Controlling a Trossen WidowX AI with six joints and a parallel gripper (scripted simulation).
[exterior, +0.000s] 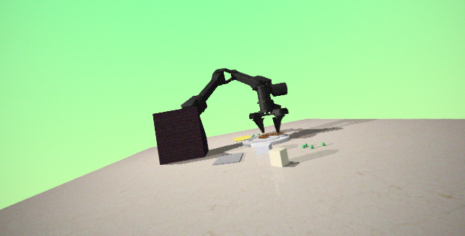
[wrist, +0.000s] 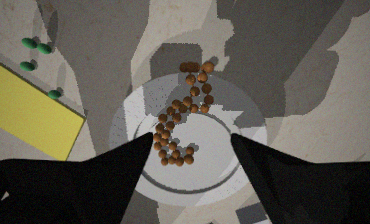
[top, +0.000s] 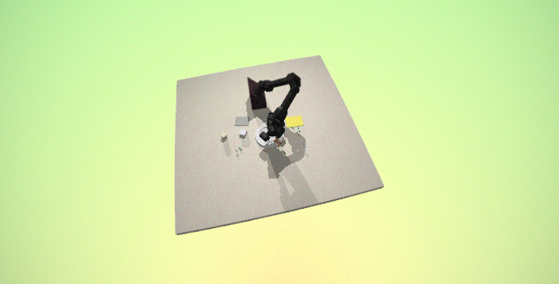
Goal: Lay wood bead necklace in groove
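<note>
Now: gripper tip 30 mm past the round white bead board, 20 mm to the left of it and 20 mm above it. Also, from my gripper tip: thin white strip 200 mm to the left, 120 mm ahead, 30 mm below; then yellow card 170 mm to the left, 120 mm behind, 30 mm below; then grey flat plate 200 mm to the right, 190 mm behind, 30 mm below.
</note>
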